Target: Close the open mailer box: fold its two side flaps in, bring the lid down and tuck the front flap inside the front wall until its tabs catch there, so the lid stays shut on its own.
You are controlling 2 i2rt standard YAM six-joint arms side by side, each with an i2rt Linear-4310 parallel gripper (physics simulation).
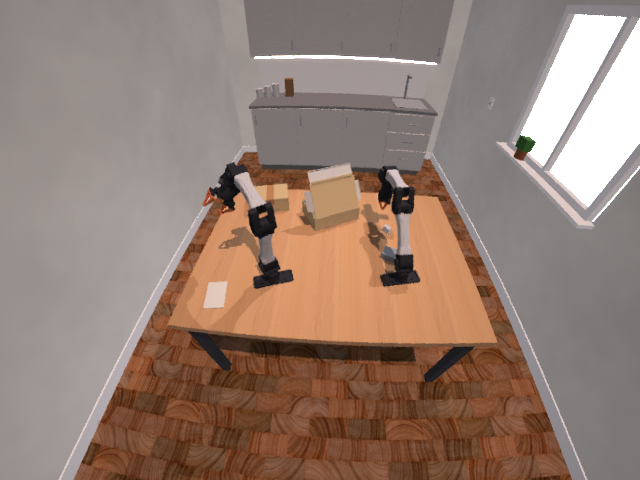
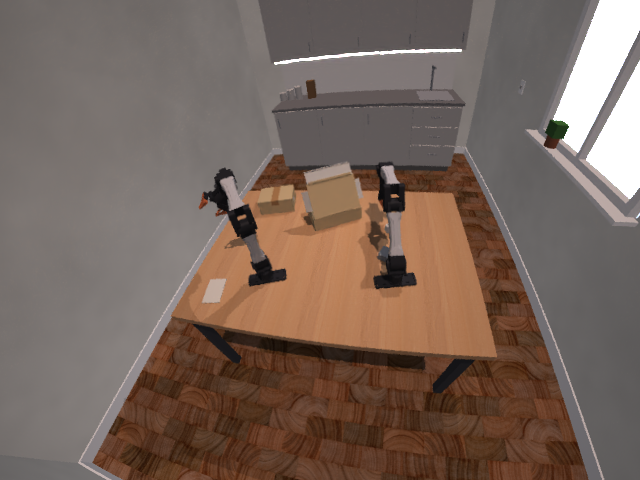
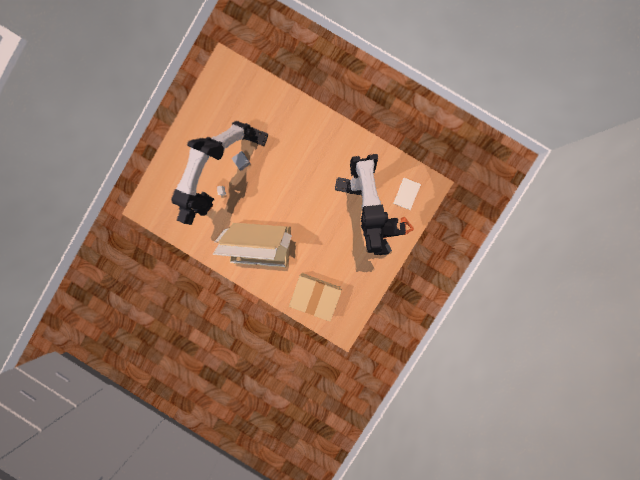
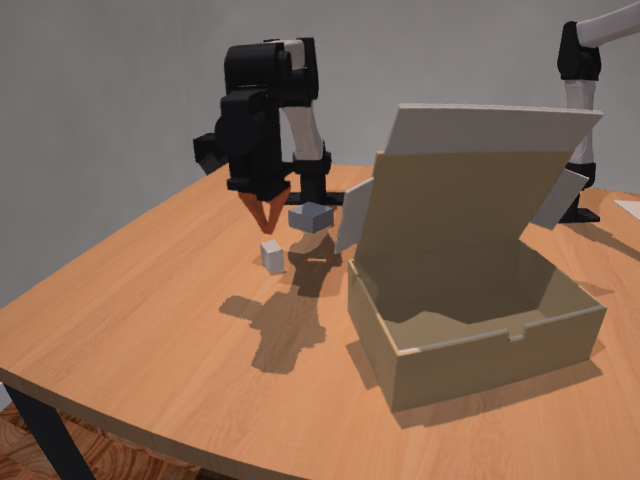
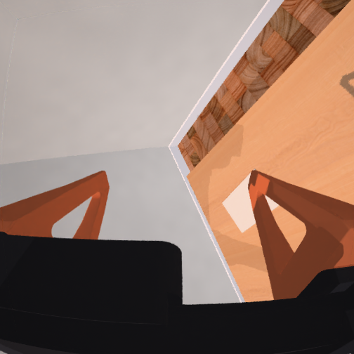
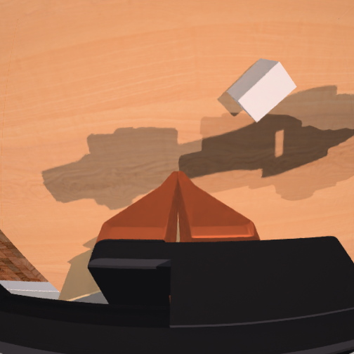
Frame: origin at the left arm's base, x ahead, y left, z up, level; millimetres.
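Where they show: left gripper, between the fingertips: (image 1: 211, 209) (image 2: 207, 212) (image 3: 403, 230); right gripper, between the fingertips: (image 1: 382, 209) (image 3: 212, 205) (image 4: 268, 233); left arm's base, origin of its link: (image 1: 273, 279) (image 2: 267, 277) (image 3: 353, 187) (image 4: 563, 217); right arm's base, origin of its link: (image 1: 400, 278) (image 2: 394, 281) (image 3: 249, 134) (image 4: 313, 200).
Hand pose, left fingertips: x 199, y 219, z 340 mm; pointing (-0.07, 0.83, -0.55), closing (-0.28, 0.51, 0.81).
Things, the pixels of their top centre, and the offset from my left fingertips. "*": a spot on its surface instead.
- tan mailer box, centre of its top: (image 4: 475, 283) (image 3: 258, 244) (image 2: 332, 203) (image 1: 330, 203) dx +210, dy -645, dz -253 mm
- white front flap, a spot on its surface: (image 4: 491, 130) * dx +233, dy -660, dz -47 mm
- taped carton, centre of its top: (image 3: 314, 298) (image 1: 270, 191) (image 2: 275, 193) dx +420, dy -299, dz -238 mm
- small white block, centre of its top: (image 4: 271, 246) (image 3: 219, 190) dx -32, dy -925, dz -300 mm
- blue-grey tray, centre of its top: (image 4: 310, 209) (image 2: 387, 252) (image 1: 389, 251) (image 3: 240, 160) dx -214, dy -849, dz -304 mm
- white sheet, centre of its top: (image 1: 215, 294) (image 2: 214, 290) (image 3: 407, 193) dx -222, dy +72, dz -335 mm
The tan mailer box (image 1: 336, 219) (image 2: 338, 218) (image 3: 283, 256) (image 4: 496, 361) stands open on the table. Its lid (image 1: 333, 195) (image 2: 333, 196) (image 3: 255, 235) (image 4: 465, 196) is raised and leans back, with the white front flap (image 4: 491, 130) (image 3: 248, 250) at its upper edge. Two white side flaps (image 4: 354, 214) (image 4: 560, 200) stick out from the lid's sides. My left gripper (image 5: 178, 178) (image 1: 217, 203) (image 2: 210, 206) (image 3: 408, 225) is open and empty, high near the table's side edge, away from the box. My right gripper (image 6: 177, 179) (image 4: 267, 232) (image 1: 383, 206) is shut on nothing, above the table beside the box.
A taped carton (image 1: 280, 197) (image 2: 276, 200) (image 3: 315, 297) lies beside the mailer box. A small white block (image 4: 271, 256) (image 6: 265, 92) (image 3: 221, 191) and a blue-grey tray (image 4: 311, 218) (image 3: 240, 160) are near the right arm. A white sheet (image 1: 215, 295) (image 3: 407, 193) lies near the left arm's base.
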